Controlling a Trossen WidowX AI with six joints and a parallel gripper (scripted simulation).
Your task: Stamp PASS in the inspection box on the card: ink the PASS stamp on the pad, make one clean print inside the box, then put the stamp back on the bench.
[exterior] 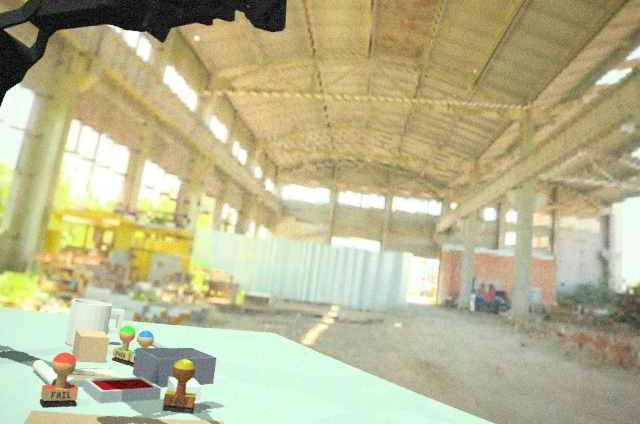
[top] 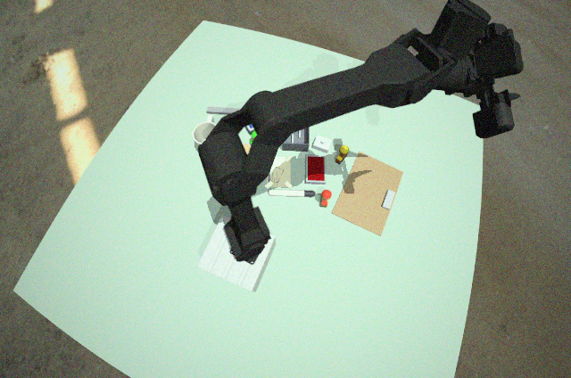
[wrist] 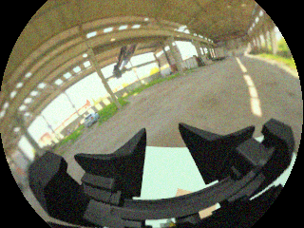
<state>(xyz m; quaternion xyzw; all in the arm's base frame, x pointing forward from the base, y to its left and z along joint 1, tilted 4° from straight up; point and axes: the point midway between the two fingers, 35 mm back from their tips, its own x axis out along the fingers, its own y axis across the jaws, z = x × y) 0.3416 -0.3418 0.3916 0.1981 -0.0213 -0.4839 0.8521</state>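
Right now my gripper tip is 6 cm past the PASS stamp, 50 cm to the right of it and 48 cm above it. Also, from my gripper tip: red ink pad: 7 cm behind, 29 cm to the left, 50 cm below; yellow-knobbed hold stamp: 1 cm ahead, 24 cm to the left, 48 cm below; red-knobbed fail stamp: 14 cm behind, 23 cm to the left, 48 cm below.
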